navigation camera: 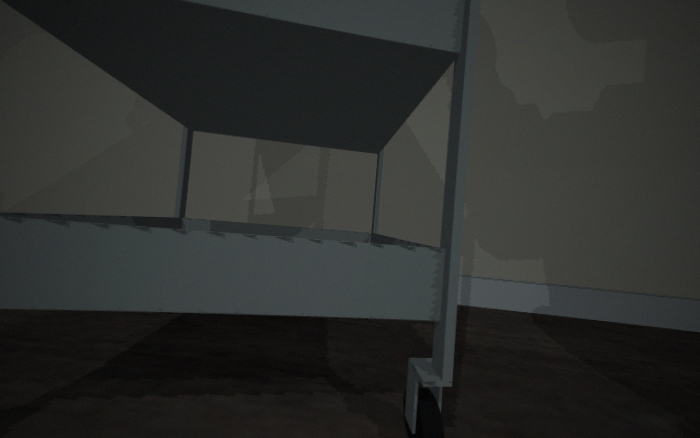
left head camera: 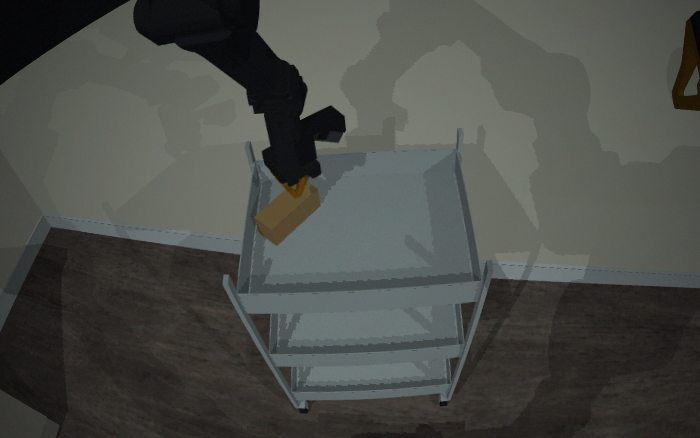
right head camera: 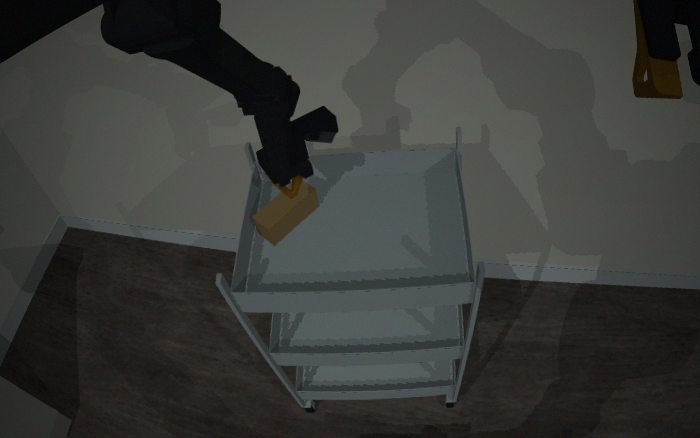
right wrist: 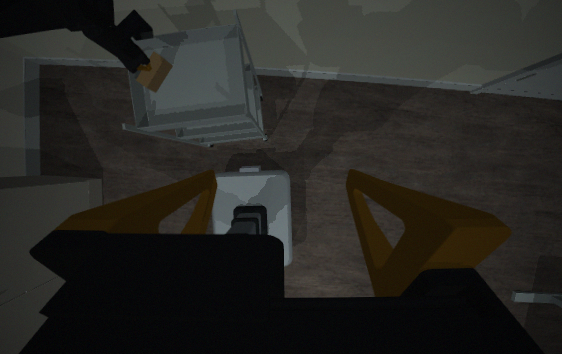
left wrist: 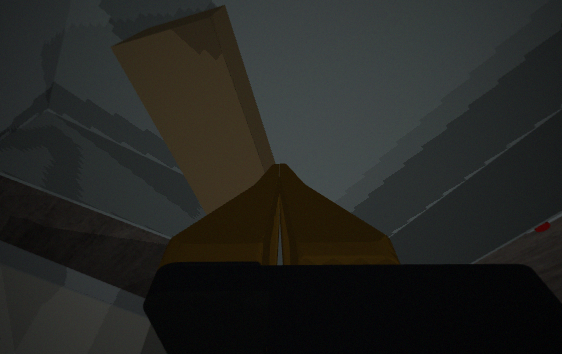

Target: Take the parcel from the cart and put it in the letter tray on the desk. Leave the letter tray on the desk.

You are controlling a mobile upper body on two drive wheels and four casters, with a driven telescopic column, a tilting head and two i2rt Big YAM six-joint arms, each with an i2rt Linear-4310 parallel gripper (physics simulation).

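Places are measured from the left arm's base along level axes (x ahead, y left, z up), in millimetres.
Pixels of known places: left gripper, fingertip midpoint: point(left head camera: 297, 196) point(right head camera: 293, 196) point(right wrist: 150, 69) point(left wrist: 279, 175); right gripper, fingertip midpoint: point(right head camera: 687, 96) point(right wrist: 281, 177).
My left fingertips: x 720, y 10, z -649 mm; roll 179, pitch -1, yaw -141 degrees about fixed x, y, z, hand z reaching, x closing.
Observation:
Behind a point stands the place of what it marks.
The parcel point(left head camera: 287, 214) @[x 716, y 38, z -696 mm] point(right head camera: 285, 213) @[x 718, y 36, z -695 mm] point(left wrist: 192, 110) @[x 766, y 31, z -695 mm] point(right wrist: 155, 73) @[x 730, y 26, z -696 mm], a tan box, lies at an angle near the left side of the top shelf of the grey cart point(left head camera: 361, 298) @[x 537, y -112, z -703 mm] point(right head camera: 356, 298) @[x 538, y -118, z -704 mm] point(right wrist: 195, 116) @[x 575, y -97, z -747 mm] point(navigation camera: 221, 273) @[x 538, y -120, z -1245 mm]. My left gripper point(left head camera: 297, 196) @[x 720, y 10, z -649 mm] point(right head camera: 293, 196) @[x 720, y 10, z -649 mm] point(left wrist: 279, 175) @[x 720, y 10, z -649 mm] is shut with its fingertips together and nothing between them. Its tips are at the parcel's far end, over its top in the head views; whether they touch it I cannot tell. My right gripper point(right wrist: 281, 177) @[x 359, y -452, z -123 mm] is open and empty, away from the cart, and shows partly in the head views. The letter tray and the desk cannot be made out.
A wall with a pale baseboard point(left head camera: 144, 237) @[x 1165, y 834, z -1382 mm] point(navigation camera: 593, 302) @[x 967, y -972, z -1360 mm] stands behind the cart. Raised corner posts and side walls edge the cart's top shelf. The robot's pale base point(right wrist: 275, 192) @[x 187, y -391, z -1150 mm] stands near the cart in the right wrist view. A beige block point(right wrist: 47, 205) @[x 171, y 982, z -1012 mm] is at the left there.

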